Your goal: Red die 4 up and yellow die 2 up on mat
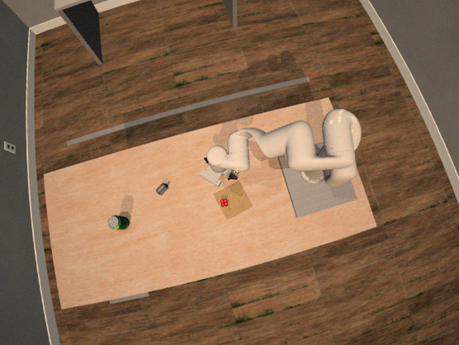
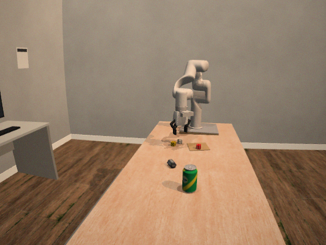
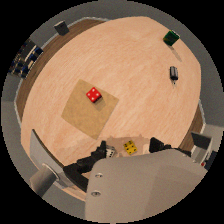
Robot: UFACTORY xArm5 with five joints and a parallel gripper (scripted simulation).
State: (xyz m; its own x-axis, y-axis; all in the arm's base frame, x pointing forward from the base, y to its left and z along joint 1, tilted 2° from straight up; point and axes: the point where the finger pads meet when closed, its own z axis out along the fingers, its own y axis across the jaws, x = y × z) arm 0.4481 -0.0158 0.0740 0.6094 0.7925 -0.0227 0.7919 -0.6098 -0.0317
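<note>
Right now my hand is 1 cm past the yellow die, 5 cm to the left of it and 9 cm above it. Also, from my hand: brown mat 4 cm behind, 12 cm to the left, 11 cm below; then white die 7 cm behind, 2 cm to the right, 9 cm below; then red die 13 cm to the left, 9 cm below.
</note>
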